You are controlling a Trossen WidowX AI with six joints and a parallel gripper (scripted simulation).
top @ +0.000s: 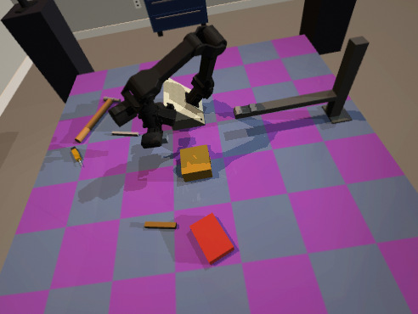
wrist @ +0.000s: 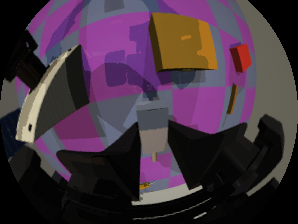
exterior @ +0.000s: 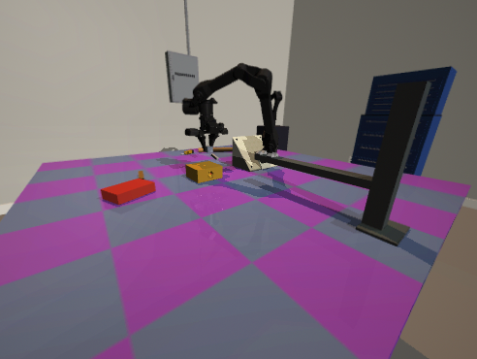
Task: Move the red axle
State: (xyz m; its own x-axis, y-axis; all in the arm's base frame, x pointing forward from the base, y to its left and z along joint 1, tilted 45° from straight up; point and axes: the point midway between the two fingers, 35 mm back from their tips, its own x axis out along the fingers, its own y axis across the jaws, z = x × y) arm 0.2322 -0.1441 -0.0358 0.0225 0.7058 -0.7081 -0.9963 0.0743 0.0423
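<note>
Now: the orange beam 90 mm ahead of my gripper tip, 110 mm to the left of it and 60 mm below it. The rest, counted from my gripper tip: orange stick: 290 mm ahead, 30 mm to the right, 70 mm below; then pale grey stub: 20 mm to the right, 10 mm above; then grey pin: 150 mm behind, 180 mm to the right, 80 mm below.
</note>
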